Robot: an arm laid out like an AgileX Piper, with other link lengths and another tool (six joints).
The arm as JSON. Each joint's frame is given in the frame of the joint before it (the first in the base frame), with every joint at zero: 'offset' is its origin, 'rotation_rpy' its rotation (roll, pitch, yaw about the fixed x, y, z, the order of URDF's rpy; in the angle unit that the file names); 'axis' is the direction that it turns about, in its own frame. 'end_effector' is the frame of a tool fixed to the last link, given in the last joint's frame.
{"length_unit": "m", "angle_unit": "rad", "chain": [
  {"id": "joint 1", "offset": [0.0, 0.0, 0.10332], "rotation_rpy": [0.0, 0.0, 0.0], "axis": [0.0, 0.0, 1.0]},
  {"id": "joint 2", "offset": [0.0, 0.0, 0.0], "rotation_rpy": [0.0, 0.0, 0.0], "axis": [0.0, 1.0, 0.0]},
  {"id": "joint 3", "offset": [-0.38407, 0.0, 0.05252], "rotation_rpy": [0.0, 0.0, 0.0], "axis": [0.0, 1.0, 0.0]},
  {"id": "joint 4", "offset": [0.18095, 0.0, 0.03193], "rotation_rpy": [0.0, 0.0, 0.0], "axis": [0.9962, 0.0, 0.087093]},
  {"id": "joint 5", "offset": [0.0, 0.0, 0.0], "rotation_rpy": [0.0, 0.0, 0.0], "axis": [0.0, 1.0, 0.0]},
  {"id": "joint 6", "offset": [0.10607, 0.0, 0.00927], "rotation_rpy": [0.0, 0.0, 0.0], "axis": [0.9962, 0.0, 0.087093]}
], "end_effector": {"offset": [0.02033, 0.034, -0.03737], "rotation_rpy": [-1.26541, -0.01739, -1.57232]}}
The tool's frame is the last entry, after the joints.
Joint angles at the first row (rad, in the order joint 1, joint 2, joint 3, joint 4, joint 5, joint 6):
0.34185 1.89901 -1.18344 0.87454 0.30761 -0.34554
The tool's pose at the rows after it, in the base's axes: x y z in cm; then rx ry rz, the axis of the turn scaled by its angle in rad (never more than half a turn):
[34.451 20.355 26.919 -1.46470 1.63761 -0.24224]
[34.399 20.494 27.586 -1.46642 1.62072 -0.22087]
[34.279 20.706 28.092 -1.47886 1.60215 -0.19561]
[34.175 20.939 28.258 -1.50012 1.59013 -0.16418]
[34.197 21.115 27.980 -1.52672 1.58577 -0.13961]
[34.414 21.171 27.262 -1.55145 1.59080 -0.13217]
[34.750 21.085 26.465 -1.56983 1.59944 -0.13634]
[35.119 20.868 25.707 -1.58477 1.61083 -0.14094]
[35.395 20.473 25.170 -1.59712 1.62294 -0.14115]
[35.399 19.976 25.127 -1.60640 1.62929 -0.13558]
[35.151 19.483 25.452 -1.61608 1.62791 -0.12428]
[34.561 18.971 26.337 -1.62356 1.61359 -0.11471]
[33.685 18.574 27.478 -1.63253 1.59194 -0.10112]
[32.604 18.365 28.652 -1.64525 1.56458 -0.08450]
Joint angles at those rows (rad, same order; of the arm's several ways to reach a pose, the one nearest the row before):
0.33854 1.89507 -1.20393 0.87614 0.32731 -0.34625
0.33609 1.89029 -1.22617 0.87701 0.35881 -0.34707
0.33587 1.88896 -1.24858 0.87322 0.39452 -0.34773
0.33586 1.89463 -1.26841 0.86823 0.43349 -0.34851
0.33596 1.90740 -1.28197 0.85898 0.46286 -0.34920
0.33571 1.92539 -1.28597 0.84596 0.47151 -0.34933
0.33311 1.94313 -1.28616 0.83263 0.46873 -0.34956
0.32692 1.95988 -1.28615 0.82014 0.46694 -0.34963
0.31593 1.97133 -1.28613 0.80860 0.47326 -0.34985
0.30276 1.97083 -1.28600 0.79858 0.49044 -0.35022
0.28994 1.96151 -1.28601 0.79121 0.51644 -0.35345
0.27824 1.93731 -1.28521 0.78442 0.54766 -0.35852
0.27034 1.90591 -1.28396 0.77904 0.58403 -0.36340
0.26854 1.87243 -1.28179 0.77493 0.62092 -0.36839

